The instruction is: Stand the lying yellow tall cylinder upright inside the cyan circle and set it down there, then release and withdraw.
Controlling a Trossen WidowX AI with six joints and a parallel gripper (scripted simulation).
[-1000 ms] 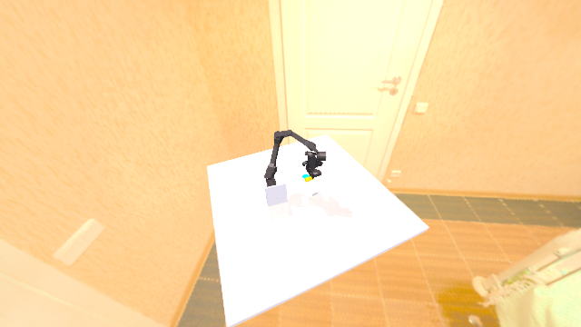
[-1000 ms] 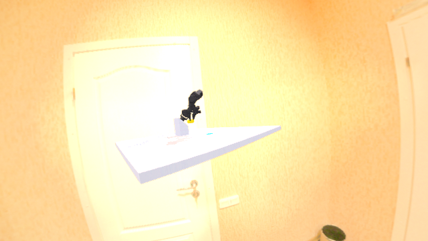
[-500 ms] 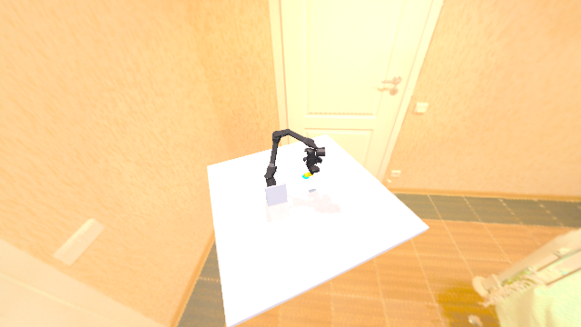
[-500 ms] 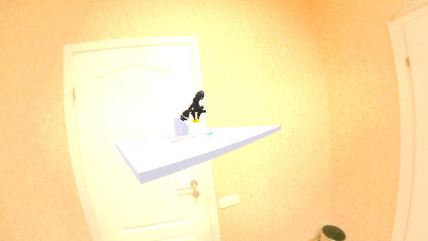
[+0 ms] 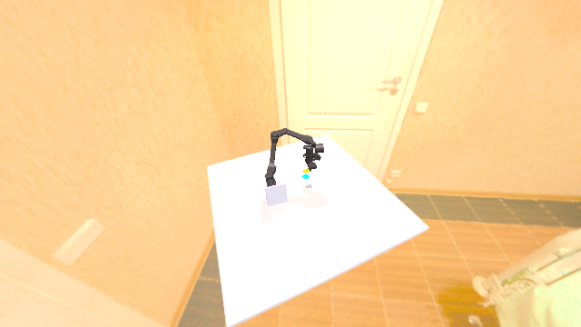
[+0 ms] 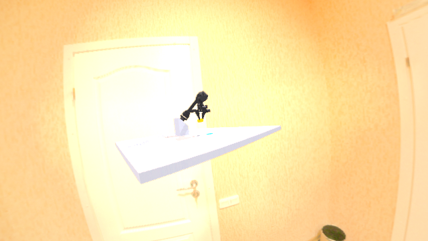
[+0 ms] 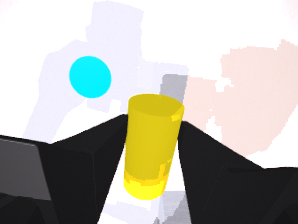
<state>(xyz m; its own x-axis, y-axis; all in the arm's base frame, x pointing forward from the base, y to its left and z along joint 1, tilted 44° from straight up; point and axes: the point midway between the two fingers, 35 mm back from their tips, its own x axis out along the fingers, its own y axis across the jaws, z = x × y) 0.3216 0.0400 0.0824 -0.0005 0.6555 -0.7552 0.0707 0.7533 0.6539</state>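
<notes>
The cyan circle lies 80 mm to the left of my gripper tip and 140 mm below it. The rest, counted from my gripper tip: yellow cylinder 20 mm behind.
</notes>
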